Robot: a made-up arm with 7 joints. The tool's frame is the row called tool.
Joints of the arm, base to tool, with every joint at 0 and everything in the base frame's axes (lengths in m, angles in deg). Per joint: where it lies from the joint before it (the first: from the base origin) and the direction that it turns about. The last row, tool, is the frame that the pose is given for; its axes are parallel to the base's.
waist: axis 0 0.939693 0.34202 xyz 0 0 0
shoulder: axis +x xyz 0 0 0
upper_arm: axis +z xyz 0 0 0
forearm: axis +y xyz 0.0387 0 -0.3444
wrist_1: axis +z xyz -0.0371 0 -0.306
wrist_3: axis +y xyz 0 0 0
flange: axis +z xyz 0 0 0
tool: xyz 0 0 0
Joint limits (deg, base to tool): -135..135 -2.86..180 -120..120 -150..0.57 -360..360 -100..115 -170..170
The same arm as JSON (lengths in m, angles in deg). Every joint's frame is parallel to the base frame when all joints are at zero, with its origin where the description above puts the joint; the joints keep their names.
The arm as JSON. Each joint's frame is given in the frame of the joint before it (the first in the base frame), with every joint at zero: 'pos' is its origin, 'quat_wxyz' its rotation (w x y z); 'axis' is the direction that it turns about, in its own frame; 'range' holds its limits. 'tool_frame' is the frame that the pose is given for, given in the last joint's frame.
{"length_unit": "m", "angle_unit": "deg", "joints": [{"joint": "waist", "pos": [0.0, 0.0, 0.0], "quat_wxyz": [1.0, 0.0, 0.0, 0.0], "axis": [0.0, 0.9397, 0.342], "range": [-135.0, 135.0]}, {"joint": "shoulder", "pos": [0.0, 0.0, 0.0], "quat_wxyz": [1.0, 0.0, 0.0, 0.0], "axis": [1.0, 0.0, 0.0], "range": [-2.86, 180.0]}, {"joint": "upper_arm", "pos": [0.0, 0.0, 0.0], "quat_wxyz": [1.0, 0.0, 0.0, 0.0], "axis": [0.0, 0.0, 1.0], "range": [-120.0, 120.0]}, {"joint": "forearm", "pos": [0.0387, 0.0, -0.3444], "quat_wxyz": [1.0, 0.0, 0.0, 0.0], "axis": [0.0, 1.0, 0.0], "range": [-150.0, 0.57]}, {"joint": "wrist_1", "pos": [-0.0371, 0.0, -0.306], "quat_wxyz": [1.0, 0.0, 0.0, 0.0], "axis": [0.0, 0.0, 1.0], "range": [-360.0, 360.0]}, {"joint": "wrist_3", "pos": [0.0, 0.0, 0.0], "quat_wxyz": [1.0, 0.0, 0.0, 0.0], "axis": [0.0, 1.0, 0.0], "range": [-100.0, 115.0]}, {"joint": "flange", "pos": [0.0, 0.0, 0.0], "quat_wxyz": [1.0, 0.0, 0.0, 0.0], "axis": [0.0, 0.0, 1.0], "range": [-170.0, 170.0]}], "tool_frame": {"pos": [0.0, 0.0, 0.0], "quat_wxyz": [1.0, 0.0, 0.0, 0.0]}}
